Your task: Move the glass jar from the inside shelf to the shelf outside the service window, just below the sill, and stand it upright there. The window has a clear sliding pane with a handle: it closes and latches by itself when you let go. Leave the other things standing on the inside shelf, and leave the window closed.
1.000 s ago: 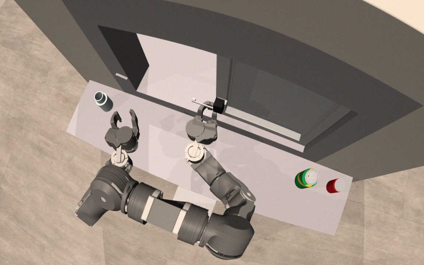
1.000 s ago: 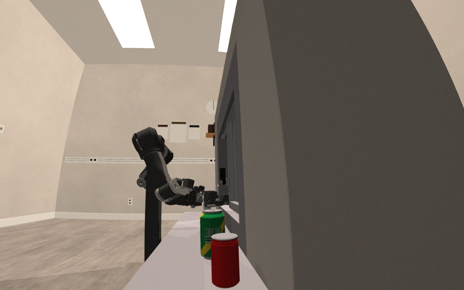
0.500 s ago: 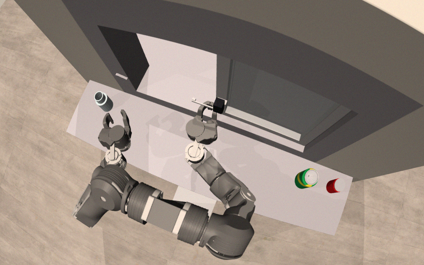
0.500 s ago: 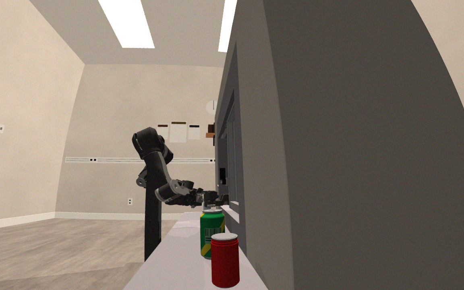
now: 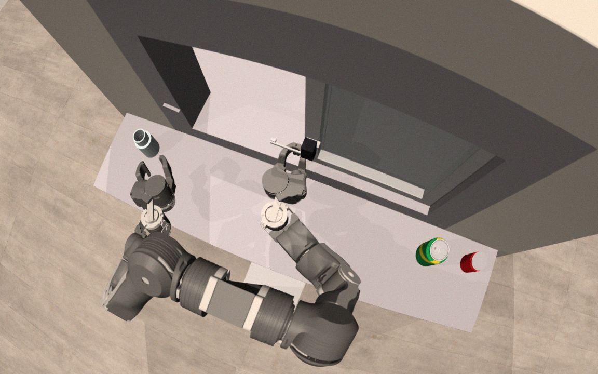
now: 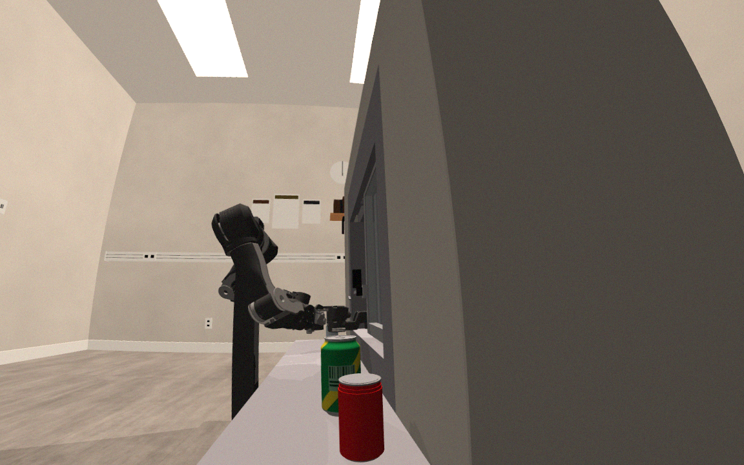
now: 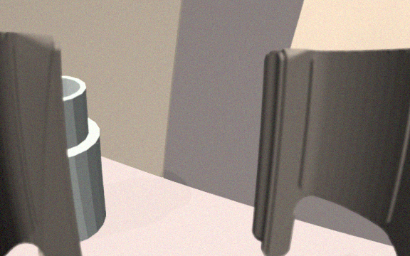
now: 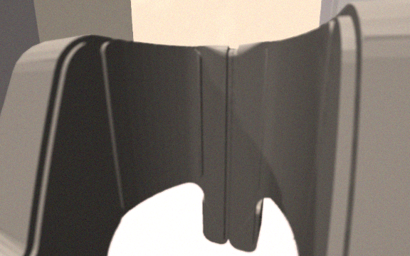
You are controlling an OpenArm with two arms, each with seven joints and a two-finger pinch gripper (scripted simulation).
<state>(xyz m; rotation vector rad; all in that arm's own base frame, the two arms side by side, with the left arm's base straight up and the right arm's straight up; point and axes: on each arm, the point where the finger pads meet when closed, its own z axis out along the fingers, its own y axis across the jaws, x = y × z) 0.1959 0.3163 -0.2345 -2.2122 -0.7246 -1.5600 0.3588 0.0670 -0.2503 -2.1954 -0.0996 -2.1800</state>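
Observation:
Now: the glass jar 10 cm to the left of my left hand, 9 cm below it and 6 cm ahead of it. The rest, counted from my left hand: sill (35 cm to the right, 20 cm ahead, 10 cm below); then upright (35 cm to the right, 23 cm ahead, 16 cm above); then black handle (31 cm to the right, 13 cm ahead, 9 cm above).

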